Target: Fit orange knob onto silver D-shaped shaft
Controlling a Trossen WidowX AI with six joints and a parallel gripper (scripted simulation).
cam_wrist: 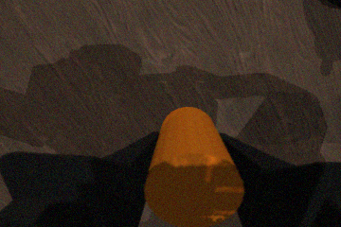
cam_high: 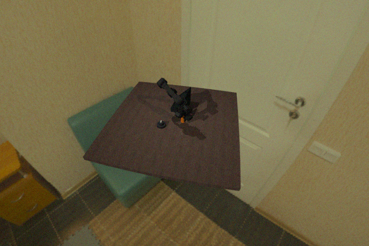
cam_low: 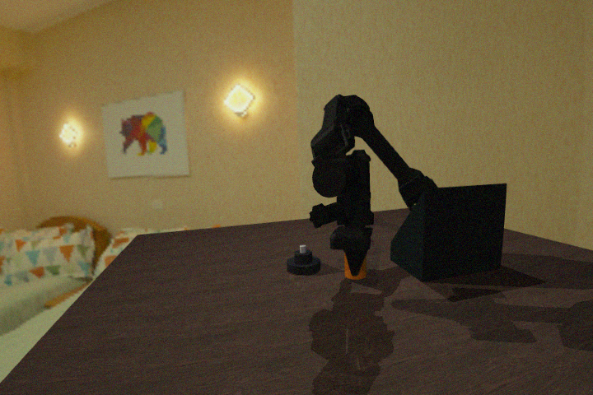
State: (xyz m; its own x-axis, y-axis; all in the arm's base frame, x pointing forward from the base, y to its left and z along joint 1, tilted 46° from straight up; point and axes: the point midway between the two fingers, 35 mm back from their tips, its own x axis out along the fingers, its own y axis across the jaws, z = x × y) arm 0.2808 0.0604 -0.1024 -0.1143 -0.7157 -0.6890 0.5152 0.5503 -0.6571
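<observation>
The round pedestal is 200 mm to the right of my gripper tip, 50 mm ahead of it and 30 mm below it. From my gripper tip the other things lie so: orange knob 30 mm above.
</observation>
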